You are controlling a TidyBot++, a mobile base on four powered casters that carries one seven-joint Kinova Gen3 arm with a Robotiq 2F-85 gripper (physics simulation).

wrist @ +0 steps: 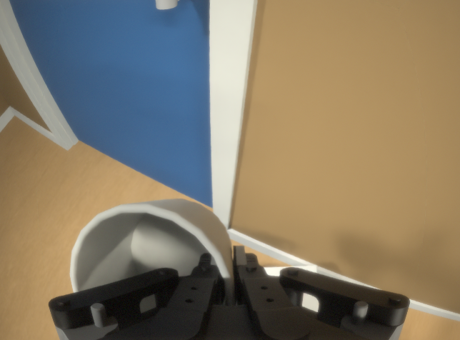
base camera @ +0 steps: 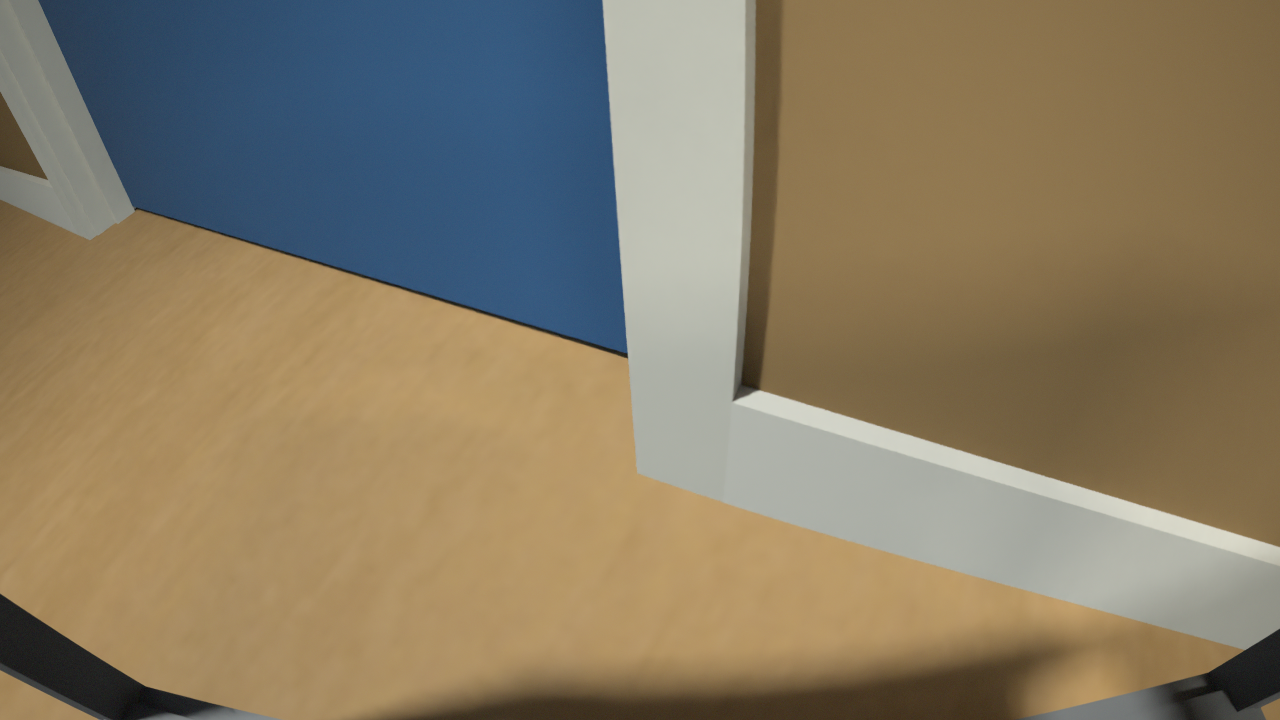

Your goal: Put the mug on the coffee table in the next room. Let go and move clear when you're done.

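Places are measured from the arm's base along level axes (x down, y right, z back), in metres.
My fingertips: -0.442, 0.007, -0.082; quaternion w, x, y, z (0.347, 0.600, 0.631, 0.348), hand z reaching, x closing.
Behind a point stands the place of what it marks, as x, y, z.
A white mug [wrist: 160, 242] shows in the wrist view at the lower left, its open rim facing the camera. My gripper [wrist: 228, 259] is shut on the mug's wall, at the right side of its rim, with the mug hanging to the left of the fingers. The mug's lower part is hidden behind the left finger linkage. The mug does not show in the base camera view. The coffee table does not show in either view.
A blue door [base camera: 358, 161] @[0.261, -0.242, -0.559] [wrist: 130, 90] stands ahead to the left, with a white handle [wrist: 166, 4]. The white right door post [base camera: 684, 223] @[0.209, 0.006, -0.352] [wrist: 229, 100] is close ahead. A brown wall [base camera: 1011, 179] @[0.156, 0.131, -0.308] [wrist: 350, 125] with a white baseboard [base camera: 966, 528] @[0.352, 0.163, -0.279] runs to the right.
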